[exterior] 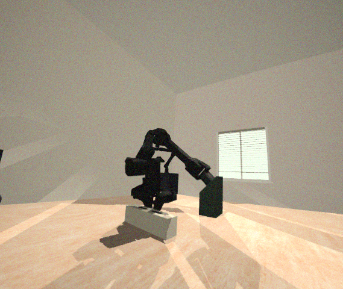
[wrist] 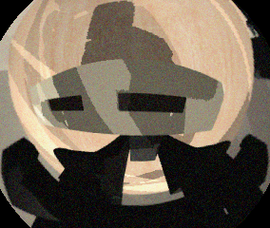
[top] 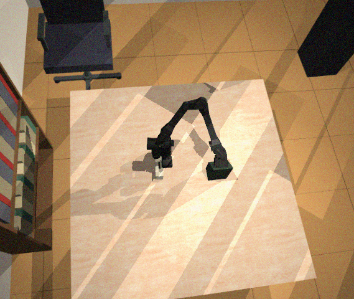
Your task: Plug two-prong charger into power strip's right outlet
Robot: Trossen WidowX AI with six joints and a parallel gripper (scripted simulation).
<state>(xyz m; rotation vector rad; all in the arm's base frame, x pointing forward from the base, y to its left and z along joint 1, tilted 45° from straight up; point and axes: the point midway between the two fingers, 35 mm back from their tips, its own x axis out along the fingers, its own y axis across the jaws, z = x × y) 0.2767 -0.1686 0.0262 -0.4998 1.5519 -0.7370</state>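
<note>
Right now the dark charger is 2 cm ahead of my gripper tip and 1 cm above it.
</note>
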